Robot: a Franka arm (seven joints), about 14 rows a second.
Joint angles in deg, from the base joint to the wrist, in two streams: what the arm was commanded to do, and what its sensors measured. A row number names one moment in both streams.
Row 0, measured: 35.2, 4.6, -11.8, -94.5, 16.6, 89.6, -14.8
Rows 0 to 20, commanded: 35.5, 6.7, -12.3, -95.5, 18.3, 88.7, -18.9; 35.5, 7.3, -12.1, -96.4, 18.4, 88.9, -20.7; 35.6, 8.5, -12.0, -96.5, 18.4, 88.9, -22.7; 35.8, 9.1, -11.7, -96.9, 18.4, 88.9, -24.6; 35.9, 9.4, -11.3, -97.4, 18.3, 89.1, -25.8; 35.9, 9.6, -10.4, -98.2, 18.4, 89.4, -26.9; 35.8, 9.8, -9.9, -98.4, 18.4, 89.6, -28.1; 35.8, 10.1, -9.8, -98.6, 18.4, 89.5, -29.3; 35.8, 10.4, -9.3, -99.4, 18.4, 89.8, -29.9; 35.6, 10.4, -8.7, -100.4, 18.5, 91.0, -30.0; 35.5, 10.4, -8.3, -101.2, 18.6, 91.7, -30.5; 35.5, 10.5, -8.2, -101.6, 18.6, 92.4, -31.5; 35.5, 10.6, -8.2, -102.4, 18.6, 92.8, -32.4; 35.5, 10.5, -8.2, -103.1, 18.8, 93.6, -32.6; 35.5, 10.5, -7.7, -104.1, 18.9, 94.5, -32.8; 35.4, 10.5, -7.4, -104.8, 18.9, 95.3, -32.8; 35.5, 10.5, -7.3, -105.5, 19.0, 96.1, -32.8; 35.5, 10.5, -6.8, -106.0, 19.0, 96.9, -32.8; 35.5, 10.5, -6.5, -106.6, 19.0, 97.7, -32.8; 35.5, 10.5, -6.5, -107.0, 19.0, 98.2, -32.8; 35.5, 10.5, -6.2, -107.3, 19.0, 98.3, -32.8
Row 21, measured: 35.5, 10.9, -6.5, -106.1, 17.5, 97.0, -31.3
